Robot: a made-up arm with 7 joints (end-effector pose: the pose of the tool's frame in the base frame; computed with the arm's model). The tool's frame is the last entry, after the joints.
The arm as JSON. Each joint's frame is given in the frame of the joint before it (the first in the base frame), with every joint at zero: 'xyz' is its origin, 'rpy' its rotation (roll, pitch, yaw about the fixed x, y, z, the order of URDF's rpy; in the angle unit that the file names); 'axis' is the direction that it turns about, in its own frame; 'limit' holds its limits. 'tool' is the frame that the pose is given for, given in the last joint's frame.
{
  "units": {
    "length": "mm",
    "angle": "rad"
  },
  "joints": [
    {
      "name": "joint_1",
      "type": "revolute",
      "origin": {
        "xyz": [
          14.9,
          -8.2,
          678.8
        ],
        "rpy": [
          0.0,
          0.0,
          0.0
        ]
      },
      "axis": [
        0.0,
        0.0,
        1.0
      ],
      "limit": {
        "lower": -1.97,
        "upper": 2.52
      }
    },
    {
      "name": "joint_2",
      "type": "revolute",
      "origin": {
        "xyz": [
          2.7,
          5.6,
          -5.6
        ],
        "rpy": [
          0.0,
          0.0,
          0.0
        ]
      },
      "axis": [
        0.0,
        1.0,
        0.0
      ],
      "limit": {
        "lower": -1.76,
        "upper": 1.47
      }
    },
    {
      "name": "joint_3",
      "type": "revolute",
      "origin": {
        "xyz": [
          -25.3,
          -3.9,
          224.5
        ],
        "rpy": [
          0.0,
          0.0,
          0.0
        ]
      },
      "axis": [
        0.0,
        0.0,
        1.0
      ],
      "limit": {
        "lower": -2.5,
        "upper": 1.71
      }
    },
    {
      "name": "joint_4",
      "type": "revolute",
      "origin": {
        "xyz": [
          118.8,
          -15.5,
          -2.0
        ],
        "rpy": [
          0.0,
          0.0,
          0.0
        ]
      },
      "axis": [
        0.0,
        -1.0,
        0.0
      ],
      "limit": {
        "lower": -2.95,
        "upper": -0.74
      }
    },
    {
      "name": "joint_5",
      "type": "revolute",
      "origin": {
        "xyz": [
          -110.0,
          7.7,
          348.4
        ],
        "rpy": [
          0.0,
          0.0,
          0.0
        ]
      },
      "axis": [
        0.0,
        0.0,
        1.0
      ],
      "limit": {
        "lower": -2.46,
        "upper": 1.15
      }
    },
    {
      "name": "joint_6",
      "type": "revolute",
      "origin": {
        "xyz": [
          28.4,
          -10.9,
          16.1
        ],
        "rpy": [
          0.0,
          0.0,
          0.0
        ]
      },
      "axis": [
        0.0,
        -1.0,
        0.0
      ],
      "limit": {
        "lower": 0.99,
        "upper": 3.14
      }
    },
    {
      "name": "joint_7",
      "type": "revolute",
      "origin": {
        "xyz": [
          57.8,
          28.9,
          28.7
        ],
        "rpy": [
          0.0,
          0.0,
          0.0
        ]
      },
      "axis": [
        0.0,
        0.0,
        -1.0
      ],
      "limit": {
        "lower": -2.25,
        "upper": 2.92
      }
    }
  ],
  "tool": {
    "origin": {
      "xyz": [
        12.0,
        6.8,
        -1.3
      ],
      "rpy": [
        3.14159,
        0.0,
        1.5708
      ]
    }
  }
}
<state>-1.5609 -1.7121 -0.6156 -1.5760 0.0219 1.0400 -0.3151</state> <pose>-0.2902 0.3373 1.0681 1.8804 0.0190 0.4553</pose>
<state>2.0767 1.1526 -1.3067 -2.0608 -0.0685 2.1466 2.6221</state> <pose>0.3667 0.4029 0.6334 2.0625 -0.1877 0.9040</pose>
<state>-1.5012 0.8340 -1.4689 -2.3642 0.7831 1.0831 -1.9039</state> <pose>-0.4654 -0.0820 0.6335 2.5466 -0.2404 1.5118</pose>
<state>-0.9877 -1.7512 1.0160 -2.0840 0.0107 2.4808 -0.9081</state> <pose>0.2868 0.4097 0.8695 0.1113 1.2503 -0.9333</pose>
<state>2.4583 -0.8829 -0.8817 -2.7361 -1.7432 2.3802 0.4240</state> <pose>-0.0023 0.3281 0.7768 -0.9003 2.2285 0.9313</pose>
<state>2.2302 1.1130 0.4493 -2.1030 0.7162 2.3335 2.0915</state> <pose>-0.3515 0.1288 0.3279 1.6721 1.3246 -0.8521</pose>
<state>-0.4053 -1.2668 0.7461 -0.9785 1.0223 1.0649 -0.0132</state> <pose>-0.2784 0.4604 1.0869 0.4231 2.4947 0.4734</pose>
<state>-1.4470 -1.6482 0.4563 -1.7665 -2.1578 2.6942 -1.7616</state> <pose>0.1978 0.2670 1.0667 0.0218 0.2108 2.4544</pose>
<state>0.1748 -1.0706 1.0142 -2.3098 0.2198 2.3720 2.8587</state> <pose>-0.0013 0.4105 0.9152 -2.4562 0.2086 -1.2036</pose>
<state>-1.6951 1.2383 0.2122 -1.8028 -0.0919 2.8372 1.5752</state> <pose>0.0705 -0.4440 0.3277 -2.0895 1.9844 -0.0031</pose>
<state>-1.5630 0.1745 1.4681 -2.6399 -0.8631 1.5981 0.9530</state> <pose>0.4309 -0.0050 0.5627 2.1020 1.3500 -1.4964</pose>
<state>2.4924 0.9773 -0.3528 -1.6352 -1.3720 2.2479 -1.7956</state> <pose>-0.2862 0.4145 0.4516 -2.0682 -0.5534 -1.1350</pose>
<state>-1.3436 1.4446 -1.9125 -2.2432 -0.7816 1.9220 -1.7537</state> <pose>-0.4378 -0.1455 0.8482 -1.0785 0.0173 -0.3205</pose>
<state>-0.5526 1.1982 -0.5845 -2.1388 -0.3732 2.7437 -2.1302</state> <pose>0.1165 -0.3606 0.3558 0.0106 -2.3084 0.0795</pose>
